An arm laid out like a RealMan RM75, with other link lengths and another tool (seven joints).
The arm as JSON. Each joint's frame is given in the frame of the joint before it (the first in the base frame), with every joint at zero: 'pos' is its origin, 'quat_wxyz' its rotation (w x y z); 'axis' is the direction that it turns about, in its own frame. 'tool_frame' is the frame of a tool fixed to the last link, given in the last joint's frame.
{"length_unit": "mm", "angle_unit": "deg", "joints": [
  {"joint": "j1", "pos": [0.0, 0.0, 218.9], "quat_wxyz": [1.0, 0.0, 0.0, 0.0], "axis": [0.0, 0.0, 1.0]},
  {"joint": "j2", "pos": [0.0, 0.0, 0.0], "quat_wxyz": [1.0, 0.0, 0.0, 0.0], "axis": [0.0, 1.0, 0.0]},
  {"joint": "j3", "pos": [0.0, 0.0, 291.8], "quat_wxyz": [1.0, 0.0, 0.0, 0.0], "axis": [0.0, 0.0, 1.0]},
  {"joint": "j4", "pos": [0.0, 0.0, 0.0], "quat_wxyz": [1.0, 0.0, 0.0, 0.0], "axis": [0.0, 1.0, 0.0]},
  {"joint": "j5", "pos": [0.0, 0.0, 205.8], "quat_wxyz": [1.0, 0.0, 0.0, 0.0], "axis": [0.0, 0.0, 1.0]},
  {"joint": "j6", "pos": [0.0, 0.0, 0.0], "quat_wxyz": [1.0, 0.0, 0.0, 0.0], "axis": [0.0, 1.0, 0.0]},
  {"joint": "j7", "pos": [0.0, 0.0, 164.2], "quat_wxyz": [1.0, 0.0, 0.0, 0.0], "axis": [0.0, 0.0, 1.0]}
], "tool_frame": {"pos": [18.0, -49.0, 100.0], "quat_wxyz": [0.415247, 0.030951, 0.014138, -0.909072]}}
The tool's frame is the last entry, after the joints.
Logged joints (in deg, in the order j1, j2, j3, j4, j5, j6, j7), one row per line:
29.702 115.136 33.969 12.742 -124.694 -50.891 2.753
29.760 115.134 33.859 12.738 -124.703 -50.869 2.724
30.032 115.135 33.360 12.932 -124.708 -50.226 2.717
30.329 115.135 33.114 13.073 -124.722 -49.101 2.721
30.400 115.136 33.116 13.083 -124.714 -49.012 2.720
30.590 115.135 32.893 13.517 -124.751 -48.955 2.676
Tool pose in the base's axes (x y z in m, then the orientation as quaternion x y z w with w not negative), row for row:
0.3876 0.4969 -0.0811 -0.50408 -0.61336 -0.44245 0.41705
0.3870 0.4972 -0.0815 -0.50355 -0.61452 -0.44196 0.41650
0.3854 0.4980 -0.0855 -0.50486 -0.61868 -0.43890 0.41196
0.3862 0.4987 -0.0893 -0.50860 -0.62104 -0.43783 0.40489
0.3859 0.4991 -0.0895 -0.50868 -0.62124 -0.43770 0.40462
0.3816 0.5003 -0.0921 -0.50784 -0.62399 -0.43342 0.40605
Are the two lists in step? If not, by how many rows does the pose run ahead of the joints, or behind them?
They are in step.
